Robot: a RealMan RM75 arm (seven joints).
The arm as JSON. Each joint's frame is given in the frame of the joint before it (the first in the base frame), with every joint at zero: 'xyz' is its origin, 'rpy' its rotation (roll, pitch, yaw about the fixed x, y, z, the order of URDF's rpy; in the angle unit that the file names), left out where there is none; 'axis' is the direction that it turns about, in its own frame. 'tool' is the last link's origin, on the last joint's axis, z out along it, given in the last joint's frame.
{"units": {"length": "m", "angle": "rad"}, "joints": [
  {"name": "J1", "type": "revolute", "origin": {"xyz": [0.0, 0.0, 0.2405], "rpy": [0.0, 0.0, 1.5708]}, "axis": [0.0, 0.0, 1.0]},
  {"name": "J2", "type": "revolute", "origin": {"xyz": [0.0, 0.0, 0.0], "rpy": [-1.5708, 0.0, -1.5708]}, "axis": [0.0, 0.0, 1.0]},
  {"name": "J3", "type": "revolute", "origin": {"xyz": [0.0, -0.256, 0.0], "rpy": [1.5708, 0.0, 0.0]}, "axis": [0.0, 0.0, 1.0]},
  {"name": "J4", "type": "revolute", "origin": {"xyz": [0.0, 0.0, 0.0], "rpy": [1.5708, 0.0, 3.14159]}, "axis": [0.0, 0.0, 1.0]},
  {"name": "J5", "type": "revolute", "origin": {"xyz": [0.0, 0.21, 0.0], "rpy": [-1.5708, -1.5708, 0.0]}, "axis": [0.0, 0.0, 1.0]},
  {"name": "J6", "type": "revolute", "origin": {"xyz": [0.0, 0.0, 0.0], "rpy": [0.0, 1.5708, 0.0]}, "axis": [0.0, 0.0, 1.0]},
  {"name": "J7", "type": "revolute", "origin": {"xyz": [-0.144, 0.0, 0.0], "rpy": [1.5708, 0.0, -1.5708]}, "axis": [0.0, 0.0, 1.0]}
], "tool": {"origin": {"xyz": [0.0, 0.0, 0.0]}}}
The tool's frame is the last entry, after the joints.
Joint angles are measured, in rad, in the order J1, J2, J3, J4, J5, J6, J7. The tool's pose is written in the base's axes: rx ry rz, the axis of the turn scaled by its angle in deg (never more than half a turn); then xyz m. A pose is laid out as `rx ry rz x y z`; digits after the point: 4 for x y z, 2 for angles.
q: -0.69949, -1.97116, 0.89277, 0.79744, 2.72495, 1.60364, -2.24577
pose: -147.01 -78.71 30.69 -0.2935 0.3506 0.0381
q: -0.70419, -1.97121, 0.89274, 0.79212, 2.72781, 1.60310, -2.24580
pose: -147.14 -78.65 30.95 -0.2928 0.3512 0.0374
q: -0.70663, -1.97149, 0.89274, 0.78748, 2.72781, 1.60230, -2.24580
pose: -147.28 -78.73 30.98 -0.2925 0.3513 0.0366
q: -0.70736, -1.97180, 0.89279, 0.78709, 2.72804, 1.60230, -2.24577
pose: -147.32 -78.70 31.00 -0.2922 0.3514 0.0364
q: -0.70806, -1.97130, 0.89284, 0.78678, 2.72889, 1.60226, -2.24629
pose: -147.28 -78.68 31.07 -0.2922 0.3516 0.0366
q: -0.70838, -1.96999, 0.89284, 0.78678, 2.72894, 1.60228, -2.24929
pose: -147.07 -78.84 31.08 -0.2923 0.3518 0.0372
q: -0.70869, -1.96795, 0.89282, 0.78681, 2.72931, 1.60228, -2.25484
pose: -146.69 -79.17 31.09 -0.2925 0.3522 0.0381
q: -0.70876, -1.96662, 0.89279, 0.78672, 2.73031, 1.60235, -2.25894
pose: -146.40 -79.42 31.16 -0.2929 0.3523 0.0388
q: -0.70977, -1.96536, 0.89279, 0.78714, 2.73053, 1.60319, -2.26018
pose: -146.32 -79.41 31.20 -0.2926 0.3527 0.0394
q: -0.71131, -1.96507, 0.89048, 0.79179, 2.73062, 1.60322, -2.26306
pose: -146.09 -79.28 30.92 -0.2917 0.3539 0.0404
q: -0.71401, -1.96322, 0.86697, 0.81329, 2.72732, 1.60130, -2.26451
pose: -145.14 -78.61 28.58 -0.2886 0.3590 0.0463
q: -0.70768, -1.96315, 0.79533, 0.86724, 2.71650, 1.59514, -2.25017
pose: -142.81 -77.15 22.11 -0.2855 0.3672 0.0611
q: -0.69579, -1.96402, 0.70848, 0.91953, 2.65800, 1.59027, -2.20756
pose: -141.62 -74.54 11.92 -0.2801 0.3743 0.0766
